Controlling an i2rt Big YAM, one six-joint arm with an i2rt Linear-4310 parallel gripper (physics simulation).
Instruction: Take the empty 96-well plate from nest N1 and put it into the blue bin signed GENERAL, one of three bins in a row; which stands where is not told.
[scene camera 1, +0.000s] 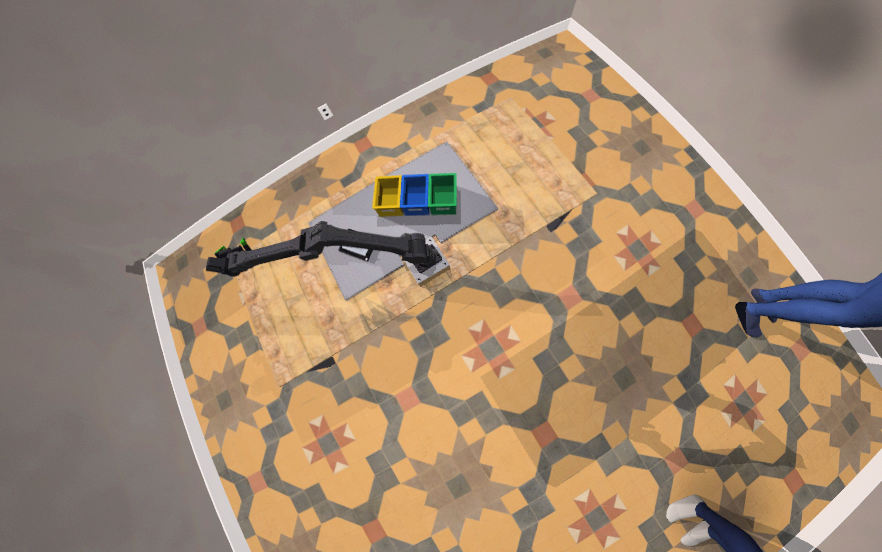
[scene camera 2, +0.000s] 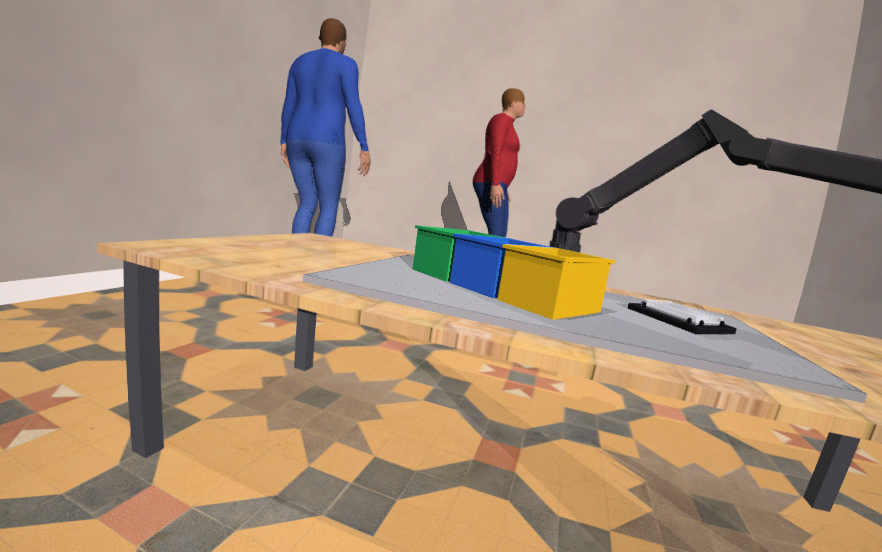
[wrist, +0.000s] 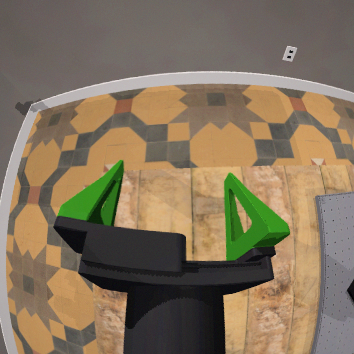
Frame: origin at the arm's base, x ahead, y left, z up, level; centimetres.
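Seen in the pictures: gripper, between the fingertips: (scene camera 1: 234, 242) (wrist: 176, 170); arm's base, origin of its link: (scene camera 1: 426, 259).
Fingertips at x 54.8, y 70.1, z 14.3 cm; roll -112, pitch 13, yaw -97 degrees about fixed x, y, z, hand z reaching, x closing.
Note:
Offsets run from my fingertips to a thing's top centre. "*": to the spot under its first point. Level surfaces: height alone.
A clear 96-well plate {dx -27.5, dy -46.8, dz -17.0 cm} (scene camera 1: 355, 249) (scene camera 2: 682, 311) sits in a low black nest {* dx -21.0, dy -41.9, dz -18.7 cm} (scene camera 2: 718, 329) on the grey board, partly hidden by the arm in scene camera 1. The blue bin {dx -25.2, dy -83.3, dz -9.6 cm} (scene camera 1: 408, 210) (scene camera 2: 476, 266) stands in the middle of the row, between the yellow bin (scene camera 1: 379, 208) (scene camera 2: 530, 283) and the green bin (scene camera 1: 433, 210) (scene camera 2: 432, 253). The small signs are not readable. My gripper (scene camera 1: 232, 246) (wrist: 176, 170) is open and empty, high up beyond the table's end, well away from the plate. It does not show in scene camera 2.
The grey perforated board {dz -19.6 cm} (scene camera 1: 351, 283) (scene camera 2: 364, 283) (wrist: 335, 225) lies on the wooden table {dz -20.9 cm} (scene camera 1: 299, 345) (scene camera 2: 214, 250) (wrist: 165, 200). My arm (scene camera 1: 266, 251) (scene camera 2: 656, 162) stretches from its base at the table's long edge, passing above the nest. Two people stand away from the table.

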